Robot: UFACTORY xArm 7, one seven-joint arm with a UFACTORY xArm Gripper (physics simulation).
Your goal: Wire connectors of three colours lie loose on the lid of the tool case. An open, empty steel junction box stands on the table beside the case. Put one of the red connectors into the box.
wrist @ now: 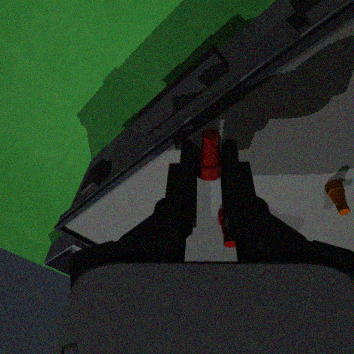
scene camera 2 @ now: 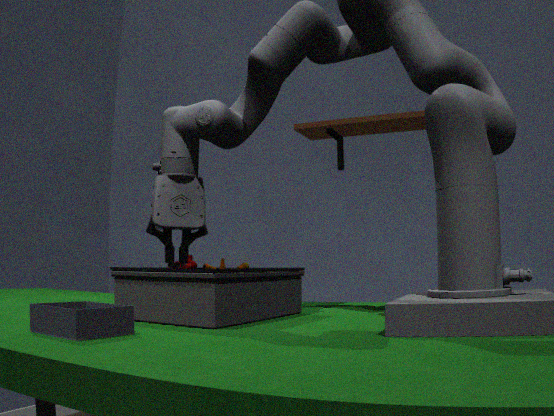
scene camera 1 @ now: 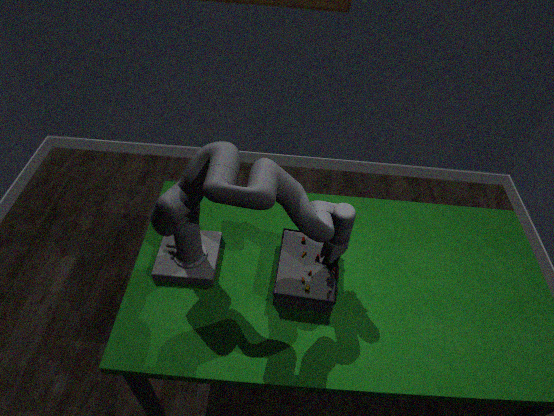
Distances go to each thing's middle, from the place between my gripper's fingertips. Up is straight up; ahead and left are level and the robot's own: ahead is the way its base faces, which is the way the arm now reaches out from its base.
Labels:
Now: hand 80 mm past the tool case (scene camera 2: 217, 298) and 40 mm above it.

